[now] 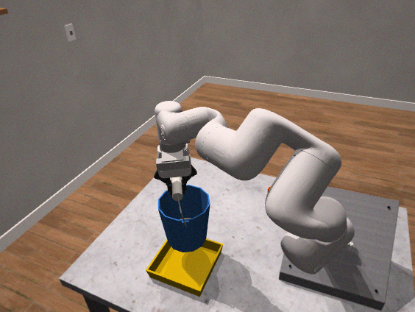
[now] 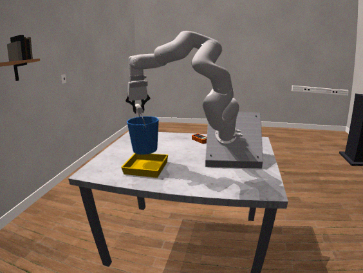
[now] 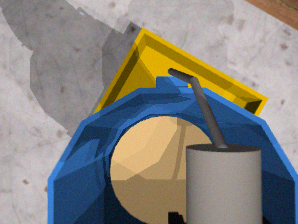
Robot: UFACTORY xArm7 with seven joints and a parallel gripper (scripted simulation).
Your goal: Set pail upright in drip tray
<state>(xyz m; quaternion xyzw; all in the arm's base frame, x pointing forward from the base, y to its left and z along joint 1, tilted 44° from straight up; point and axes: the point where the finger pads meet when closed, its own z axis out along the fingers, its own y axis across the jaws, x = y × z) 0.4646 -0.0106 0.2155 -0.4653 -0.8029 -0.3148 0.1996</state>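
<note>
Now: the blue pail 9 cm below my hand, 1 cm to the right of it and 1 cm behind it. The rest, counted from my hand: wire handle (3 cm below); then yellow drip tray (31 cm below, 4 cm to the left, 3 cm behind).
</note>
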